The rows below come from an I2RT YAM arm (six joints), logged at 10 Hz.
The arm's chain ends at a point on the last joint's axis. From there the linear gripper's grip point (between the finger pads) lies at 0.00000 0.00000 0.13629 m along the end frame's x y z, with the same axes.
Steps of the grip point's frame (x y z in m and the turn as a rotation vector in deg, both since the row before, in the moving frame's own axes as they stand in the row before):
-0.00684, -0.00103, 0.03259, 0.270, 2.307, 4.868
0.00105, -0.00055, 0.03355, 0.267, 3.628, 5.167
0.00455, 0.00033, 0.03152, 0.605, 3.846, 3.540
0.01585, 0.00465, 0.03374, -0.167, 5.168, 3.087
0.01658, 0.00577, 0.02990, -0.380, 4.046, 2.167
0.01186, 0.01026, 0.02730, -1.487, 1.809, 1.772
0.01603, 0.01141, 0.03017, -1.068, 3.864, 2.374
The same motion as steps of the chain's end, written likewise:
-0.01235, -0.00062, 0.03270, 0.270, 2.307, 4.868
-0.00759, -0.00030, 0.03382, 0.267, 3.628, 5.167
-0.00463, 0.00148, 0.03183, 0.605, 3.846, 3.540
0.00359, 0.00392, 0.03429, -0.167, 5.168, 3.087
0.00698, 0.00469, 0.03024, -0.380, 4.046, 2.167
0.00761, 0.00666, 0.02741, -1.487, 1.809, 1.772
0.00690, 0.00868, 0.03050, -1.068, 3.864, 2.374

